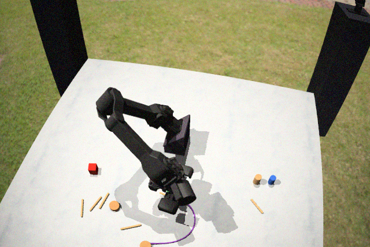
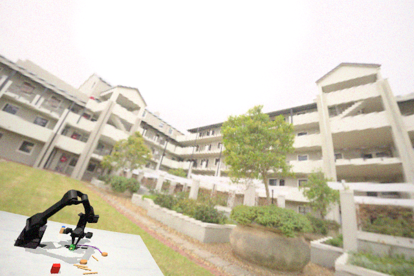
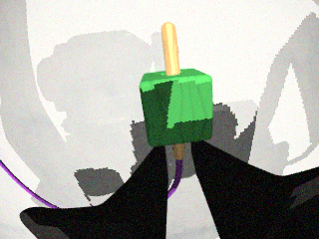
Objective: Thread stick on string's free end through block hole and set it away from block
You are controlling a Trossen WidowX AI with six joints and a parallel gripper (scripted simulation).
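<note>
The green block lies 10 mm behind my gripper tip and 30 mm to the right of it. Also, from my gripper tip: red cube: 80 mm behind, 340 mm to the right; blue cylinder: 100 mm behind, 360 mm to the left; tan cylinder: 100 mm behind, 300 mm to the left, 10 mm above.
</note>
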